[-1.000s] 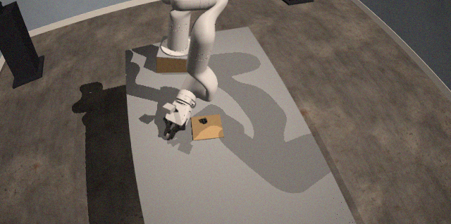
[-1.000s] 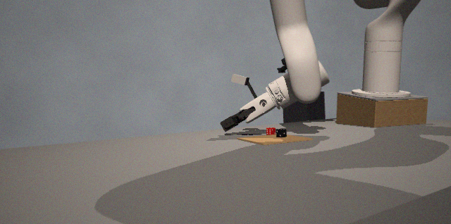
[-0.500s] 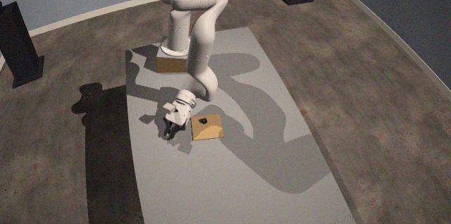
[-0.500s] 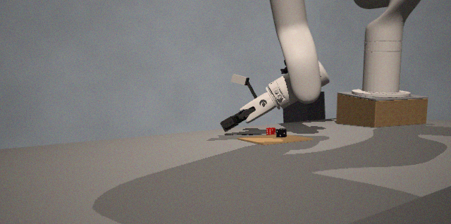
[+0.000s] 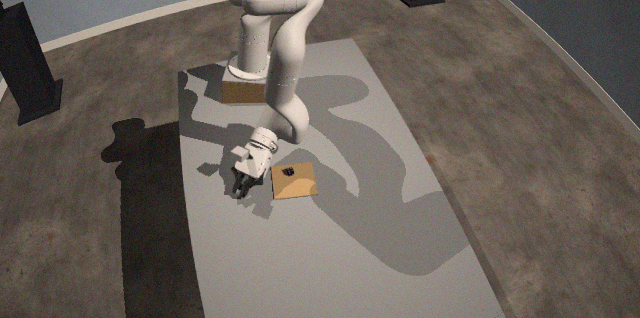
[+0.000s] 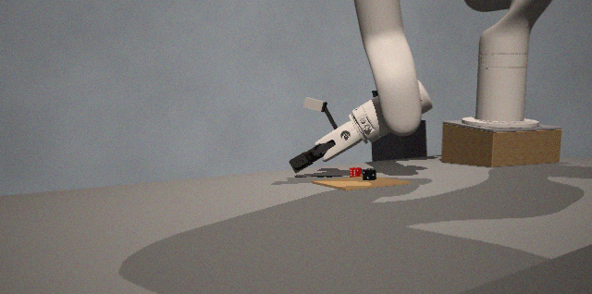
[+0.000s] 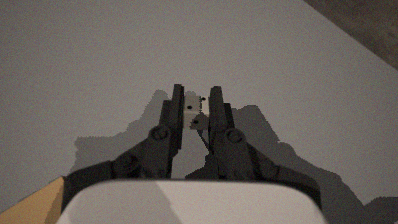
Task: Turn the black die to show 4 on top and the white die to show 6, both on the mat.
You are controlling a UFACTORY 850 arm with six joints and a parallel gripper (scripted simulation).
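Right now the red die is 100 mm to the left of my hand, 70 mm behind it and 30 mm below it. The rest, counted from my hand: tan mat 180 mm to the left, 30 mm below, 10 mm ahead; black die 180 mm to the left, 20 mm below, 20 mm behind; white die 10 mm to the right, 10 mm below.
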